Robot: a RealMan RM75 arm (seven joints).
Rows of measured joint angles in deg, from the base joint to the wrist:
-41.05, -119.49, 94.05, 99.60, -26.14, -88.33, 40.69
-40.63, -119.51, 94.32, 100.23, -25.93, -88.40, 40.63
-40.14, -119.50, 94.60, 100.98, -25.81, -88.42, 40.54
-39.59, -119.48, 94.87, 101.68, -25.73, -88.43, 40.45
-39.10, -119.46, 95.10, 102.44, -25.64, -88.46, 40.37
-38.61, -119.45, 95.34, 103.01, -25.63, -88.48, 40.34
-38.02, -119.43, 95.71, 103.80, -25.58, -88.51, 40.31
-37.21, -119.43, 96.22, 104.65, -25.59, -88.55, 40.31
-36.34, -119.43, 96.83, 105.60, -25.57, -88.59, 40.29
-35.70, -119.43, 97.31, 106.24, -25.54, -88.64, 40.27
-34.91, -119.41, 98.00, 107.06, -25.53, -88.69, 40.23
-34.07, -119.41, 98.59, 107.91, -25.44, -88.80, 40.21
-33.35, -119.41, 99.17, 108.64, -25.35, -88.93, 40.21
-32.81, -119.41, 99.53, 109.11, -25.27, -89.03, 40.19
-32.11, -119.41, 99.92, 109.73, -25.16, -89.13, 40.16
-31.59, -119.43, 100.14, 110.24, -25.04, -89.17, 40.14
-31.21, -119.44, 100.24, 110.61, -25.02, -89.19, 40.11
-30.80, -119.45, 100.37, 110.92, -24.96, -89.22, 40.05
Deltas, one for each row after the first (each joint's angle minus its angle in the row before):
0.42, -0.02, 0.27, 0.63, 0.21, -0.07, -0.06
0.49, 0.01, 0.28, 0.75, 0.12, -0.02, -0.09
0.55, 0.02, 0.27, 0.70, 0.08, -0.01, -0.09
0.49, 0.02, 0.23, 0.76, 0.09, -0.03, -0.08
0.49, 0.01, 0.24, 0.57, 0.01, -0.02, -0.03
0.59, 0.02, 0.37, 0.79, 0.05, -0.03, -0.03
0.81, 0.00, 0.51, 0.85, -0.01, -0.04, 0.00
0.87, 0.00, 0.61, 0.95, 0.02, -0.04, -0.02
0.64, 0.00, 0.48, 0.64, 0.03, -0.05, -0.02
0.79, 0.02, 0.69, 0.82, 0.01, -0.05, -0.04
0.84, 0.00, 0.59, 0.85, 0.09, -0.11, -0.02
0.72, 0.00, 0.58, 0.73, 0.09, -0.13, 0.00
0.54, 0.00, 0.36, 0.47, 0.08, -0.10, -0.02
0.70, 0.00, 0.39, 0.62, 0.11, -0.10, -0.03
0.52, -0.02, 0.22, 0.51, 0.12, -0.04, -0.02
0.38, -0.01, 0.10, 0.37, 0.02, -0.02, -0.03
0.41, -0.01, 0.13, 0.31, 0.06, -0.03, -0.06

